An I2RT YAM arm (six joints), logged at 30 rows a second.
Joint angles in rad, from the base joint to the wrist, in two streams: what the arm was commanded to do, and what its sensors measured. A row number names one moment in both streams.
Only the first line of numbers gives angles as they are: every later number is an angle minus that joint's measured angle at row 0.
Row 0, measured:
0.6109, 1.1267, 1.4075, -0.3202, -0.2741, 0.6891
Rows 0 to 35, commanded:
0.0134, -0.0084, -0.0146, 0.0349, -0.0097, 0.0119
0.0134, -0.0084, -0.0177, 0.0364, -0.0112, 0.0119
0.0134, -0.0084, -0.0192, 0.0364, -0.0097, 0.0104
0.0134, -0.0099, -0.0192, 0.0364, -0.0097, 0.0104
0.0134, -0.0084, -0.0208, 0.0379, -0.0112, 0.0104
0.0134, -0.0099, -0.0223, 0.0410, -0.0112, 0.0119
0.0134, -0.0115, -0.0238, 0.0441, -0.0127, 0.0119
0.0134, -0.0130, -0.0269, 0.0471, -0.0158, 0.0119
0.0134, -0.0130, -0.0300, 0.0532, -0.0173, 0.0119
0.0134, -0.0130, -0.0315, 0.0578, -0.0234, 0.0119
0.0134, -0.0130, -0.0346, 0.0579, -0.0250, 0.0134
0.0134, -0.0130, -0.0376, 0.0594, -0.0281, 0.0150
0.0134, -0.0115, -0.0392, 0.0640, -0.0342, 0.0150
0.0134, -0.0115, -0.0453, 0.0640, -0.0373, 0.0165
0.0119, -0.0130, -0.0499, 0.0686, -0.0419, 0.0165
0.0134, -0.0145, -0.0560, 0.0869, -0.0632, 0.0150
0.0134, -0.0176, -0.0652, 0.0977, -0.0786, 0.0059
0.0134, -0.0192, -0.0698, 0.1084, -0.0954, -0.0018
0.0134, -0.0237, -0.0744, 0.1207, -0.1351, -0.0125
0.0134, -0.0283, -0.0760, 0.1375, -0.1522, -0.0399
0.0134, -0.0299, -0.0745, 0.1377, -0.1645, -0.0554
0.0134, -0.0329, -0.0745, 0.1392, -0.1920, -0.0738
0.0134, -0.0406, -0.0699, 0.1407, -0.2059, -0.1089
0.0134, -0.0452, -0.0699, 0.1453, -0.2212, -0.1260
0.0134, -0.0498, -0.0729, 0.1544, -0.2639, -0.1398
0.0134, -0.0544, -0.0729, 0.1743, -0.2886, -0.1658
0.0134, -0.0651, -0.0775, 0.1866, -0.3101, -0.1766
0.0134, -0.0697, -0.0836, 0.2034, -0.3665, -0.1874
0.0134, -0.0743, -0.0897, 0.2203, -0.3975, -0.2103
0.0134, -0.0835, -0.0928, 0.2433, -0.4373, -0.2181
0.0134, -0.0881, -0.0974, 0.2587, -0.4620, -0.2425
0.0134, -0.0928, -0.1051, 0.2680, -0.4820, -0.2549
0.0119, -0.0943, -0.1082, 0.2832, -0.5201, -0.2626
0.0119, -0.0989, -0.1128, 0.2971, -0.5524, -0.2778
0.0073, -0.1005, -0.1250, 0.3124, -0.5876, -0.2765
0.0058, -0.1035, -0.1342, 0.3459, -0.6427, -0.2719
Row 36, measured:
-0.0007, -0.1038, -0.0927, 0.2567, -0.3777, -0.2113
